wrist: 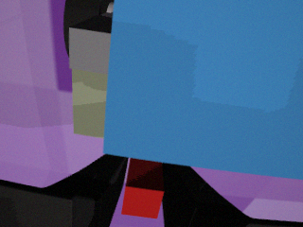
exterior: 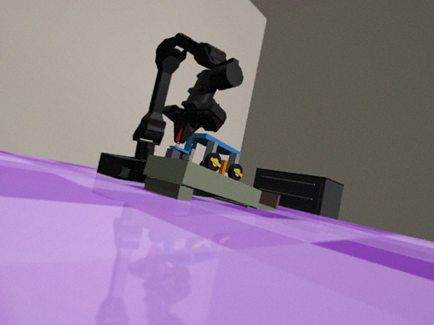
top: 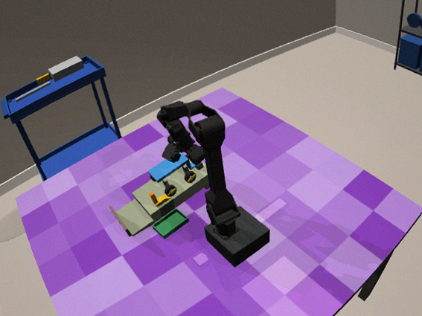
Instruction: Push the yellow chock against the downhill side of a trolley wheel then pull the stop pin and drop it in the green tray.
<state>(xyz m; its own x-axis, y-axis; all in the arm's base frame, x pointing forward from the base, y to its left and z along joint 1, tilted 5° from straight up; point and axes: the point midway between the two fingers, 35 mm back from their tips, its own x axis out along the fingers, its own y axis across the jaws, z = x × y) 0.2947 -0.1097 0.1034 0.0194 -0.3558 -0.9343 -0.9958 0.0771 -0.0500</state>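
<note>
The green tray is 9 cm behind my gripper tip, 22 cm to the left of it and 13 cm below it. The rest, counted from my gripper tip: yellow chock 2 cm behind, 20 cm to the left, 5 cm below; then red-headed stop pin right at my gripper tip; then blue trolley 3 cm ahead, 10 cm to the left, 2 cm below.
</note>
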